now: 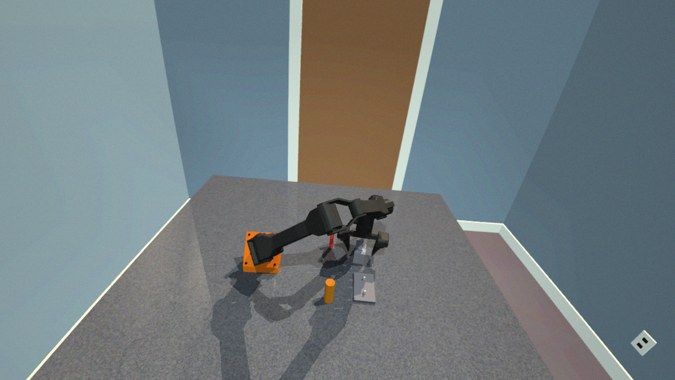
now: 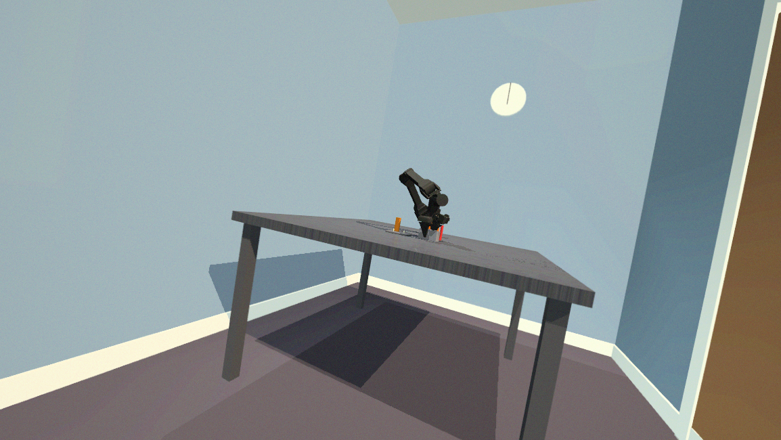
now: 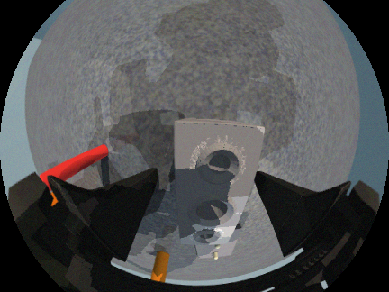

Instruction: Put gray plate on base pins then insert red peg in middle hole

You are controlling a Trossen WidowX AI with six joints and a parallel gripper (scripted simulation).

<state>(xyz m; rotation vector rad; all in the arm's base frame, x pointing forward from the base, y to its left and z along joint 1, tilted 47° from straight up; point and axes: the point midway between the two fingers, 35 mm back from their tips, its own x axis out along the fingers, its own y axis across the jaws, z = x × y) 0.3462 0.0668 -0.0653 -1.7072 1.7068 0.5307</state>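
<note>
Right now my gripper tip is 3 cm below the gray plate. Also, from my gripper tip: base: 1 cm ahead, 16 cm to the right; red peg: 11 cm behind, 3 cm to the left, 3 cm above; orange cylinder: 11 cm behind, 22 cm to the right, 3 cm above.
</note>
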